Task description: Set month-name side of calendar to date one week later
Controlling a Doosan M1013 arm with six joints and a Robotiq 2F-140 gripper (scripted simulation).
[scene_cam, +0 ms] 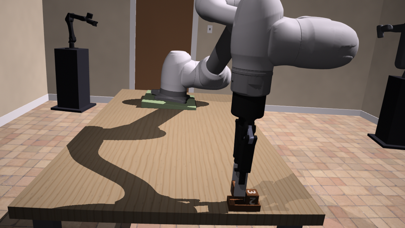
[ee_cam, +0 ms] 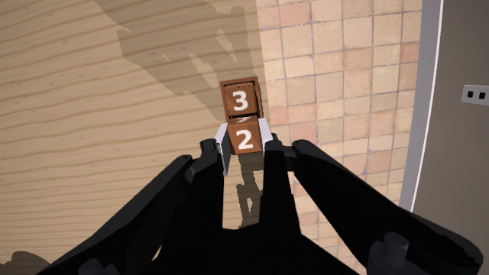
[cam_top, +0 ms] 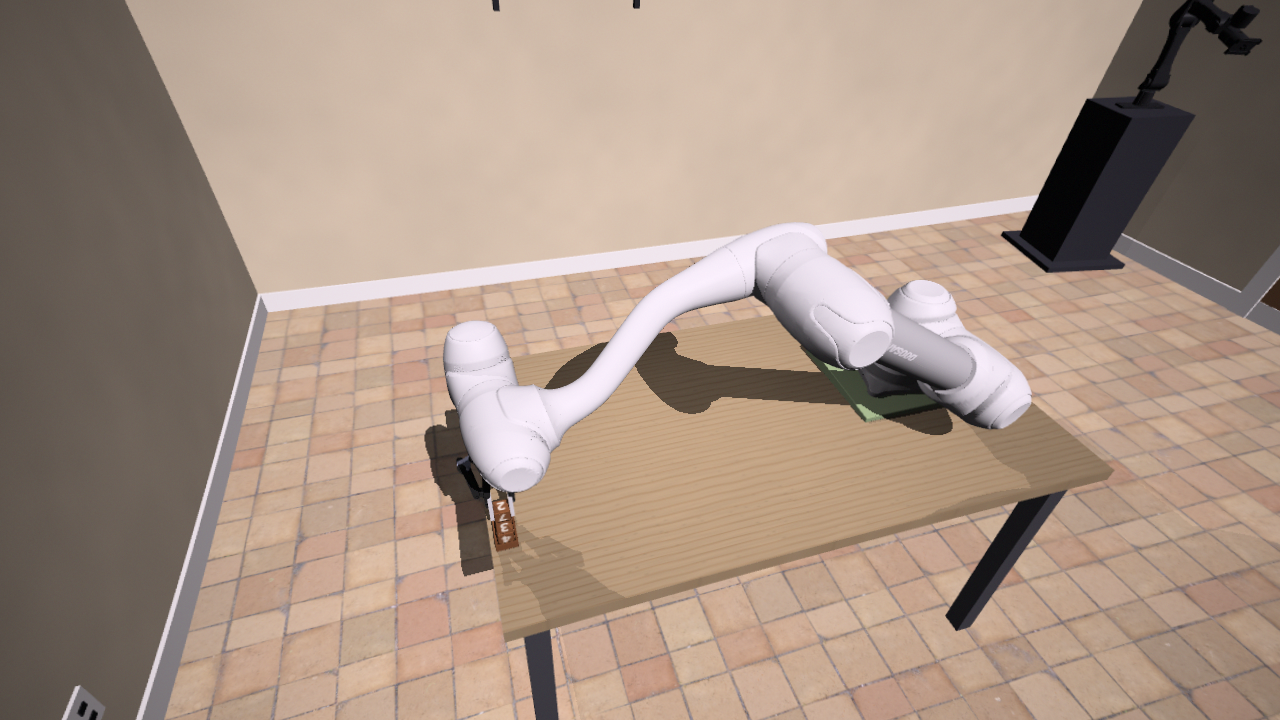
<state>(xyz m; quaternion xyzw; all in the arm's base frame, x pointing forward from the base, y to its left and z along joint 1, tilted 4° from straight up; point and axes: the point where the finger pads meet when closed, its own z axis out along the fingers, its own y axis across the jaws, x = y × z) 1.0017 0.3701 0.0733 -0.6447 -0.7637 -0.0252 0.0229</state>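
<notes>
My gripper is now 20 mm to the right of the brown tray and 70 mm above it.
</notes>
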